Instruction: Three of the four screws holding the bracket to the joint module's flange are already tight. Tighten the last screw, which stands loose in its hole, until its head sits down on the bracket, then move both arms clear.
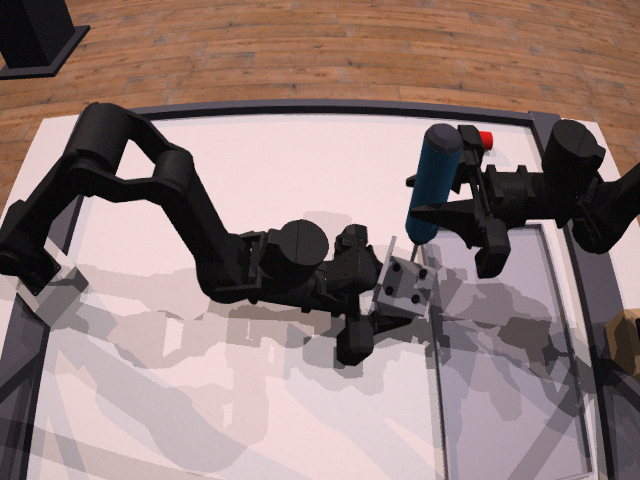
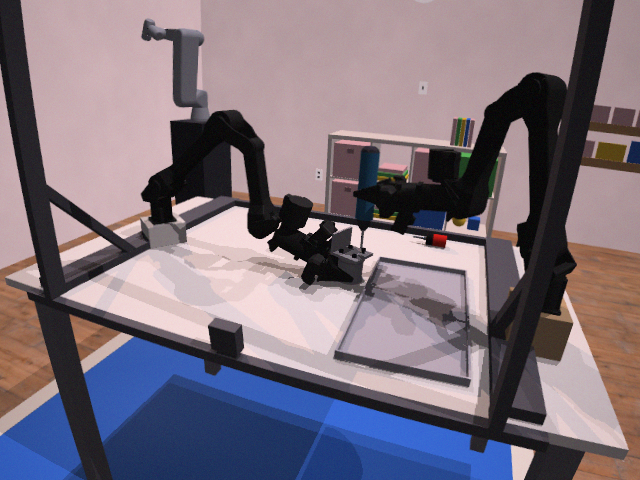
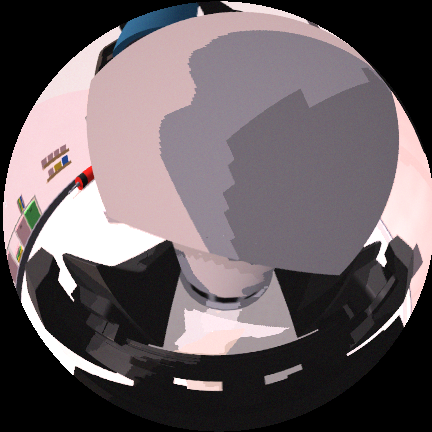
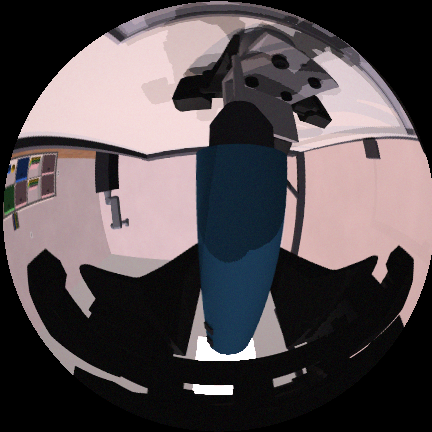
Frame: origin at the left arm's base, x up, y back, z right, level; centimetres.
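Where they show: left gripper, fingertip midpoint: (image 2: 356, 275); right gripper, fingertip midpoint: (image 1: 407, 197) (image 2: 355, 192) (image 4: 233, 246); left arm's base at its link origin: (image 1: 38, 270) (image 2: 162, 219).
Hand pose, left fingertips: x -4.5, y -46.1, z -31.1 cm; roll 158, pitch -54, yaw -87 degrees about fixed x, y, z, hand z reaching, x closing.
Observation:
Things, the pixels of their top centre, and the offset from my left fingertips.
- grey joint module at its top centre: (image 3: 234, 177) (image 2: 351, 253) dz +0.9, dx +5.2, dy +1.3 cm
- screwdriver at its top centre: (image 1: 446, 134) (image 4: 232, 342) (image 2: 370, 146) dz -3.3, dx +28.9, dy +2.5 cm
- red-handled tool at its top centre: (image 1: 468, 132) (image 3: 78, 174) (image 2: 430, 233) dz -33.0, dx +2.2, dy +6.8 cm
- shallow tray at its top centre: (image 1: 510, 348) (image 2: 414, 302) dz -1.8, dx +0.4, dy -16.4 cm
- dark box at its top centre: (image 2: 225, 323) (image 4: 372, 158) dz +36.0, dx +4.5, dy -10.1 cm
A grey bracket (image 1: 405, 284) (image 2: 341, 237) (image 3: 280, 150) (image 4: 280, 117) with dark screw heads sits on the grey joint module (image 2: 351, 269) (image 3: 225, 275). My left gripper (image 1: 399, 304) (image 2: 347, 268) (image 3: 225, 237) is shut on the joint module, below the bracket. My right gripper (image 1: 430, 195) (image 2: 365, 192) (image 4: 233, 246) is shut on the blue handle of a screwdriver (image 1: 438, 170) (image 2: 368, 165) (image 3: 155, 22) (image 4: 240, 200). The screwdriver hangs shaft down, its tip close to the bracket's edge. I cannot tell whether the tip touches a screw, or which screw is loose.
A red-handled tool (image 1: 485, 140) (image 2: 439, 240) (image 3: 85, 178) lies towards the back of the table, behind the tray. The shallow tray (image 1: 440, 413) (image 2: 403, 368) lies right of the joint module. A dark box (image 2: 225, 336) is at the front edge. Frame posts stand at the table's sides.

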